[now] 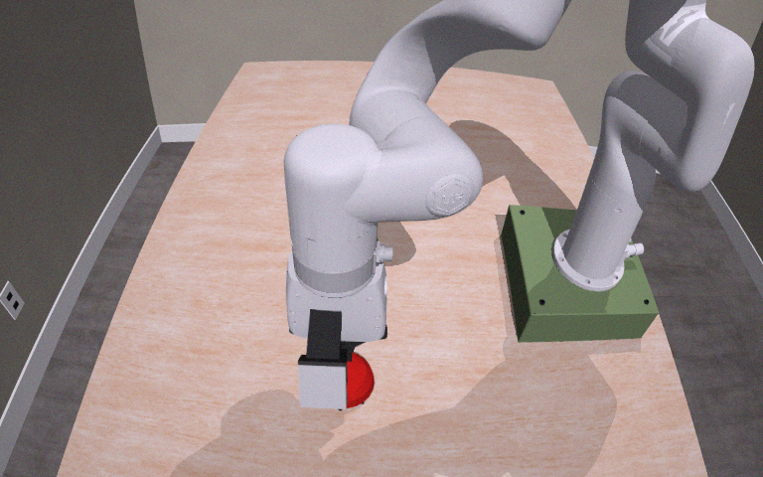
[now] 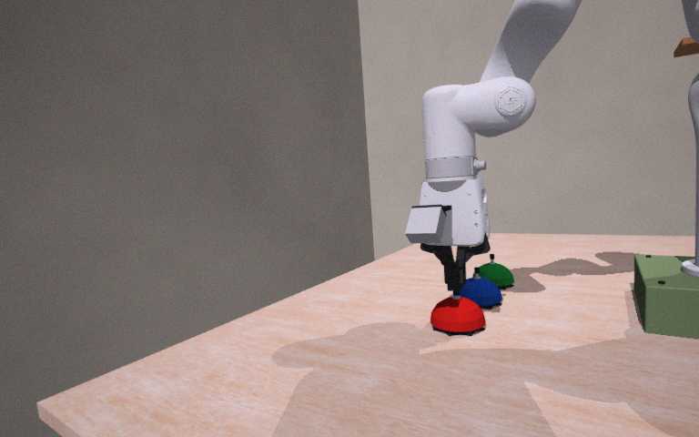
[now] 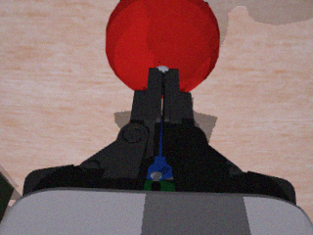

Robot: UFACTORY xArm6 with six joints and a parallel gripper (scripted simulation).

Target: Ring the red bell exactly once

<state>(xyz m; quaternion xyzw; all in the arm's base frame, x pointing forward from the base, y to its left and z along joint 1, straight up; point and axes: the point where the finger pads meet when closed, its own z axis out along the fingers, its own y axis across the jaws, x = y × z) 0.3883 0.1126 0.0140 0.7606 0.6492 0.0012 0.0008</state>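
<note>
Now: the red bell 40 mm below my hand. Round my hand: blue bell 20 mm behind, 120 mm to the right, 40 mm below; green bell 40 mm behind, 250 mm to the right, 40 mm below.
</note>
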